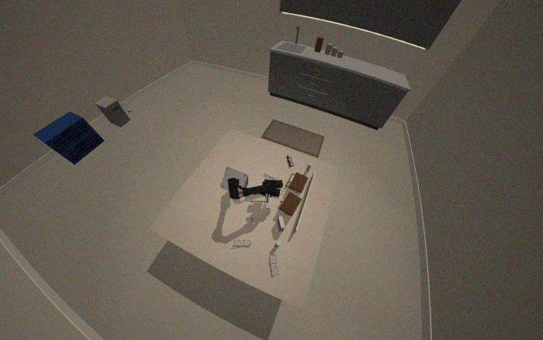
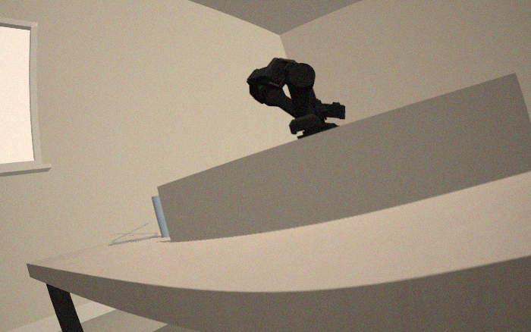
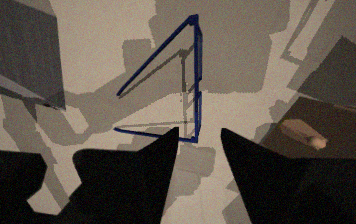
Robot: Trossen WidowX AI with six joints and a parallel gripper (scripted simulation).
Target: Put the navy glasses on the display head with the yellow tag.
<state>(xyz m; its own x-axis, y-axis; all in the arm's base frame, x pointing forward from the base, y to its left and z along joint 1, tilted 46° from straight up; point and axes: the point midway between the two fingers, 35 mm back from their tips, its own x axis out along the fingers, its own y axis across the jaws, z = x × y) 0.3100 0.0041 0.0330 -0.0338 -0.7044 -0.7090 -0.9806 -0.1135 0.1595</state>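
Right now my gripper tip is 22 cm to the left of the pale round post, 5 cm past it and 5 cm above it. Also, from my gripper tip: display head: 18 cm ahead, 2 cm below; then white block: 18 cm to the right, 18 cm ahead, 2 cm below; then upright board: 32 cm ahead, 9 cm to the left, 2 cm below.
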